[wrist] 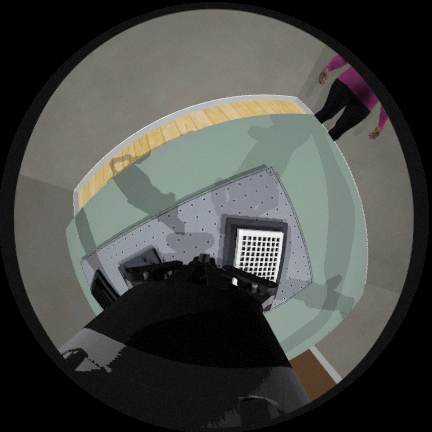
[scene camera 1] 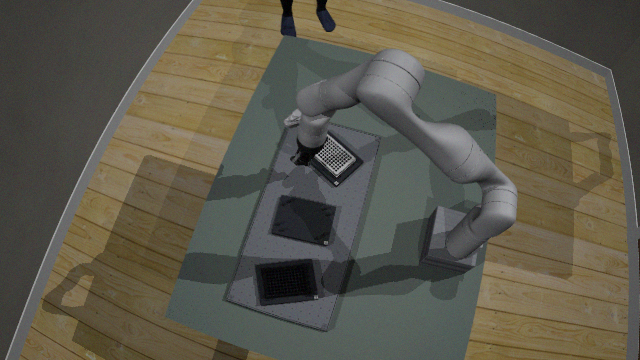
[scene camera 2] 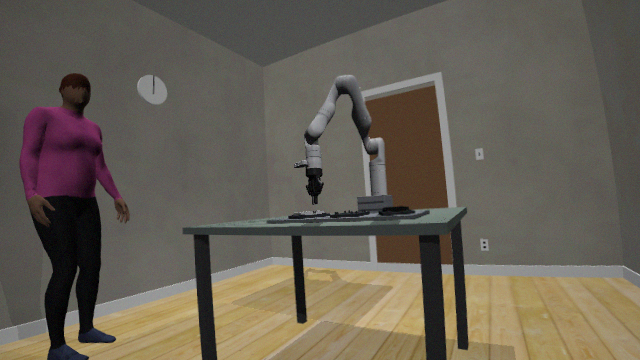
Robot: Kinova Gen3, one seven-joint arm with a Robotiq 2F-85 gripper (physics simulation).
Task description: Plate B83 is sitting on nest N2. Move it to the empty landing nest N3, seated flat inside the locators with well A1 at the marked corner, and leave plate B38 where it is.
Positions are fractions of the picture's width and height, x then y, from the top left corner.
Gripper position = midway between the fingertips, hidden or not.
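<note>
My gripper (wrist: 0.47,0.60) is there in the wrist view, and that same view shows me a white well plate (wrist: 0.60,0.58), which I can also see in scene camera 1 (scene camera 1: 0.52,0.43). A black well plate (scene camera 1: 0.45,0.78) is visible to me too.
</note>
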